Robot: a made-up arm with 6 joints. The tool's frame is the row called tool.
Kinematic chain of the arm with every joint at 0, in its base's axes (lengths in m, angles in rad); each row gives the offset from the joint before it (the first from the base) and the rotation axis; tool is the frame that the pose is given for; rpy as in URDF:
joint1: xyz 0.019 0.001 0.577 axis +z
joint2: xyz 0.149 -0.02 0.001 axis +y
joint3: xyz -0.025 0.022 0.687 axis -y
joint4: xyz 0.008 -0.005 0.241 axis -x
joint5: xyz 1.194 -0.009 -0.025 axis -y
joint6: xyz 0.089 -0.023 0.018 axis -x
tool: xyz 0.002 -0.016 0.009 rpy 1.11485 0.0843 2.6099
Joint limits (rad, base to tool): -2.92..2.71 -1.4..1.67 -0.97..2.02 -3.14..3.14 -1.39..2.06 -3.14..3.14
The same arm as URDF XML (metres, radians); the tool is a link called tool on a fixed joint. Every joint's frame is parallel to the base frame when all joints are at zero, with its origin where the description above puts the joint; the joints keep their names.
<robot name="arm">
<link name="base_link"/>
<link name="link1"/>
<link name="link2"/>
<link name="link3"/>
<link name="link4"/>
<link name="link5"/>
<link name="link6"/>
<link name="tool"/>
<joint name="joint1" type="revolute"><parent link="base_link"/><child link="link1"/><origin xyz="0.019 0.001 0.577" rpy="0 0 0"/><axis xyz="0 0 1"/><limit lower="-2.92" upper="2.71"/></joint>
<joint name="joint2" type="revolute"><parent link="link1"/><child link="link2"/><origin xyz="0.149 -0.02 0.001" rpy="0 0 0"/><axis xyz="0 1 0"/><limit lower="-1.4" upper="1.67"/></joint>
<joint name="joint3" type="revolute"><parent link="link2"/><child link="link3"/><origin xyz="-0.025 0.022 0.687" rpy="0 0 0"/><axis xyz="0 -1 0"/><limit lower="-0.97" upper="2.02"/></joint>
<joint name="joint4" type="revolute"><parent link="link3"/><child link="link4"/><origin xyz="0.008 -0.005 0.241" rpy="0 0 0"/><axis xyz="-1 0 0"/><limit lower="-3.14" upper="3.14"/></joint>
<joint name="joint5" type="revolute"><parent link="link4"/><child link="link5"/><origin xyz="1.194 -0.009 -0.025" rpy="0 0 0"/><axis xyz="0 -1 0"/><limit lower="-1.39" upper="2.06"/></joint>
<joint name="joint6" type="revolute"><parent link="link5"/><child link="link6"/><origin xyz="0.089 -0.023 0.018" rpy="0 0 0"/><axis xyz="-1 0 0"/><limit lower="-3.14" upper="3.14"/></joint>
<joint name="tool_fixed" type="fixed"><parent link="link6"/><child link="tool"/><origin xyz="0.002 -0.016 0.009" rpy="1.1148 0.0843 2.6099"/></joint>
</robot>

